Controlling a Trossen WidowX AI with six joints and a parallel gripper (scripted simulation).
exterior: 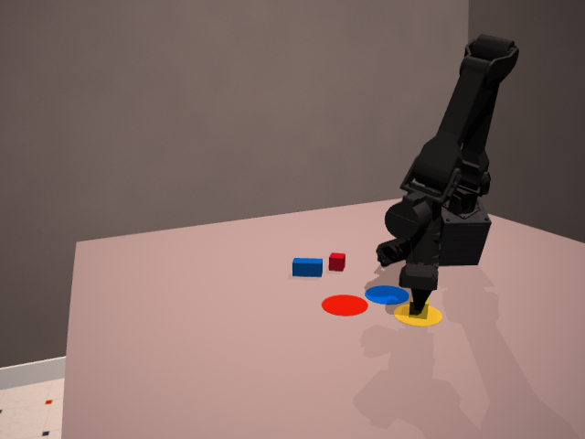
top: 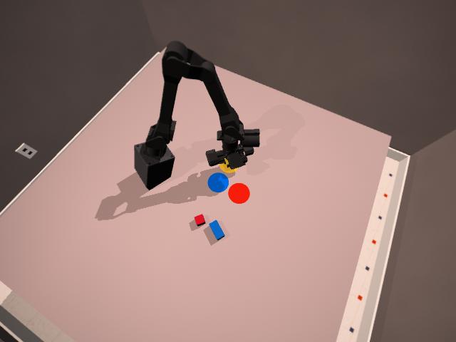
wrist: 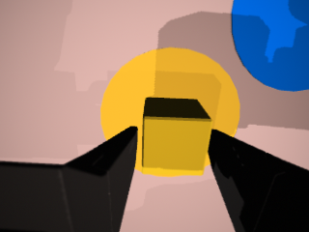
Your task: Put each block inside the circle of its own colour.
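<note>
Now: the yellow block 40 mm below my hand. From my hand the other things lie so: yellow circle: 50 mm below; blue circle: 20 mm behind, 100 mm to the right, 50 mm below; red circle: 80 mm ahead, 110 mm to the right, 50 mm below.
</note>
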